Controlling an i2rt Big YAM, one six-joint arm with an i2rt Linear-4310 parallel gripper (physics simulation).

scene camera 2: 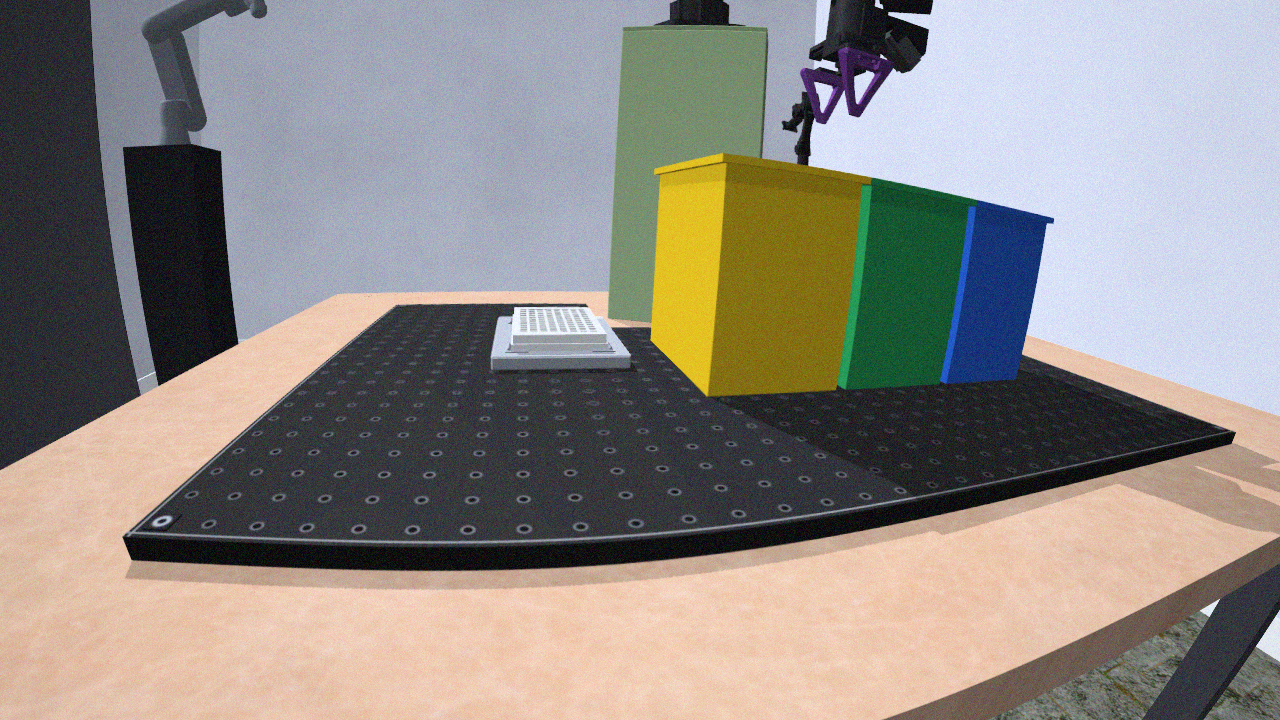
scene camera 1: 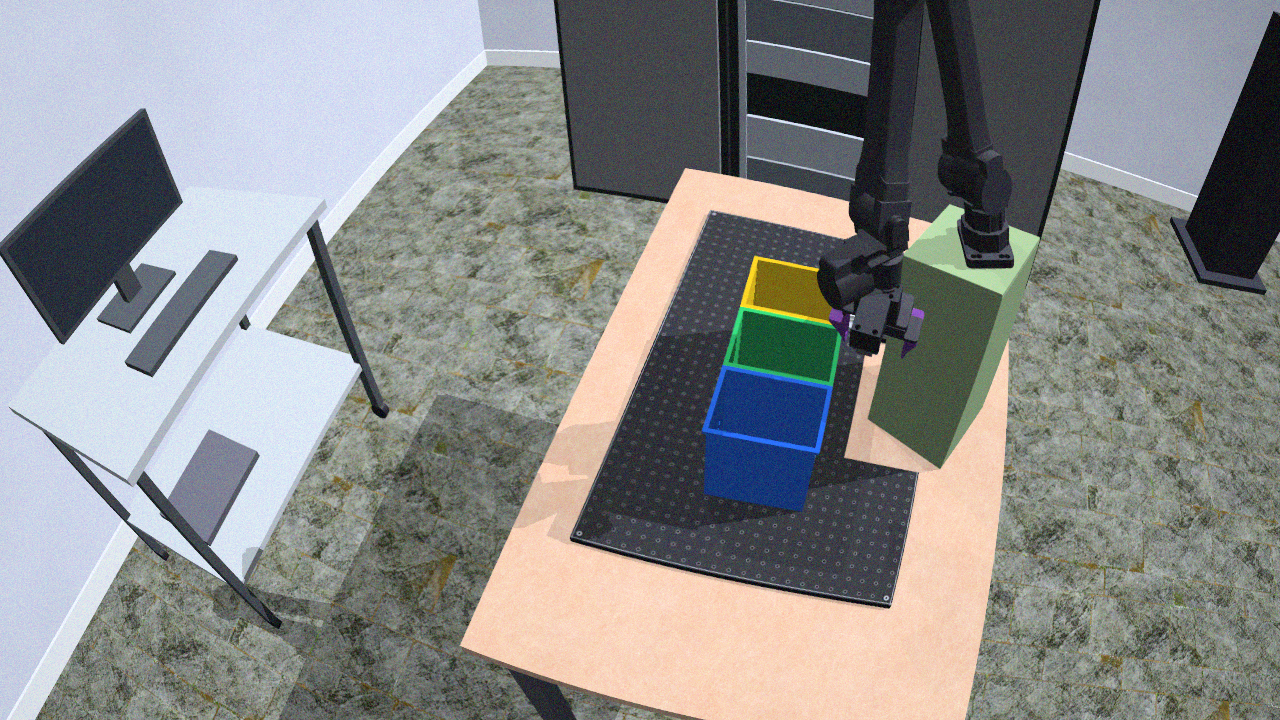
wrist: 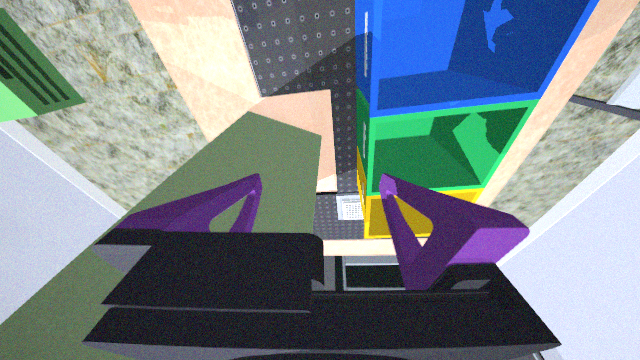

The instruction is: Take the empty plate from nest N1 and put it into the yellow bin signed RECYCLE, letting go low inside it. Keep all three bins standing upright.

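Places are measured from the arm's base along level axes (x right, y back, z down), in metres.
Where they show: gripper, between the fingertips: [scene camera 2: 836, 120] [wrist: 320, 180]; arm's base, origin of its link: [scene camera 2: 699, 35] [scene camera 1: 985, 246].
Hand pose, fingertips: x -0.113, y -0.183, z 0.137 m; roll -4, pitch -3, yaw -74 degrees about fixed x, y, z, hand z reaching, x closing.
Each offset is from my fingertips to the top centre of the thing. "pt": to the spot under its first point.
The white plate {dx +0.356, dy -0.029, dz +0.252 m} [scene camera 2: 558, 324] [wrist: 352, 208] with a grid of wells sits in its light grey nest {pt dx +0.368, dy -0.109, dz +0.272 m} [scene camera 2: 561, 363] on the dark breadboard, beside the yellow bin. In scene camera 1 the plate is hidden. The yellow bin {dx +0.204, dy -0.119, dz +0.098 m} [scene camera 1: 787, 288] [scene camera 2: 776, 277] [wrist: 374, 231] stands upright at the end of the row of three bins; its sign cannot be read. My gripper [scene camera 1: 874, 344] [scene camera 2: 838, 116] [wrist: 320, 180] is open and empty, with purple fingers. It hangs high above the bins' rims, near the green pedestal, well away from the plate.
The green bin {dx +0.075, dy -0.136, dz +0.098 m} [scene camera 1: 785, 347] [scene camera 2: 911, 286] [wrist: 425, 160] and the blue bin {dx -0.054, dy -0.153, dz +0.098 m} [scene camera 1: 760, 465] [scene camera 2: 995, 295] [wrist: 420, 90] stand upright beside the yellow one. The tall pale green pedestal [scene camera 1: 948, 349] [scene camera 2: 693, 107] [wrist: 270, 145] carries the arm beside the breadboard [scene camera 1: 662, 447] [scene camera 2: 447, 429].
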